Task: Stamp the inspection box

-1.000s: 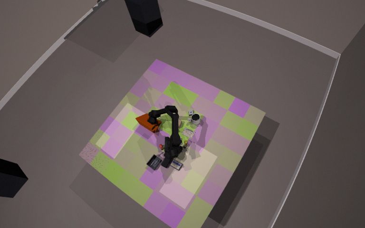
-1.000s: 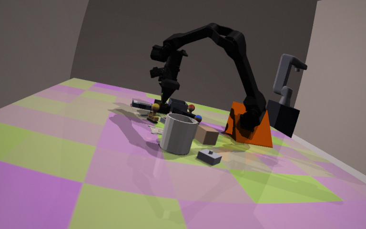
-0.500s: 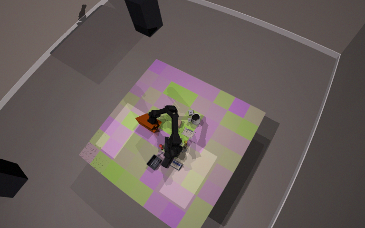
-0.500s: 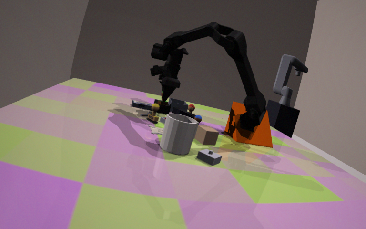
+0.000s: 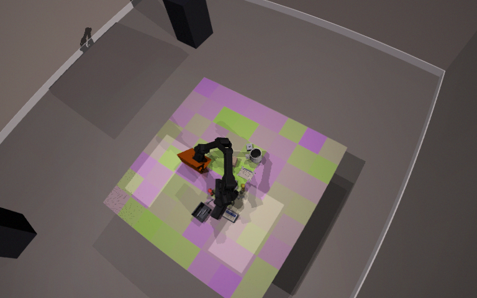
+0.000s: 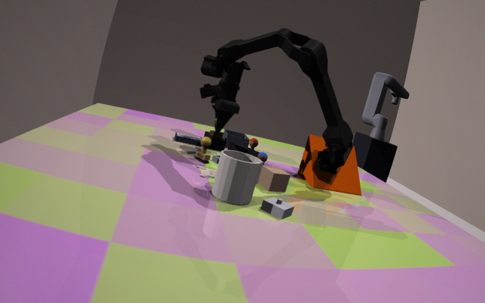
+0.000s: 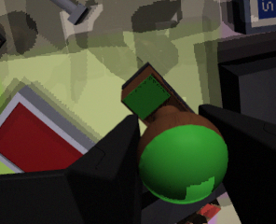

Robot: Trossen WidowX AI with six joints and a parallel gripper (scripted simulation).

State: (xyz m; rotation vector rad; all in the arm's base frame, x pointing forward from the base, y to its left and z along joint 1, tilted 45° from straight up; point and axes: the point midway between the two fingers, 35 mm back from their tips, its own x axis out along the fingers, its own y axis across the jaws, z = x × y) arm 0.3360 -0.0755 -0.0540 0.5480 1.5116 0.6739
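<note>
My gripper tip is 50 mm past the red ink pad, 90 mm to the right of it and 60 mm above it. Round my gripper tip: green-knobbed stamp: right at my gripper tip; then dark block: 100 mm behind, 10 mm to the left, 50 mm below; then yellow-knobbed stamp: 30 mm ahead, 120 mm to the left, 50 mm below.
</note>
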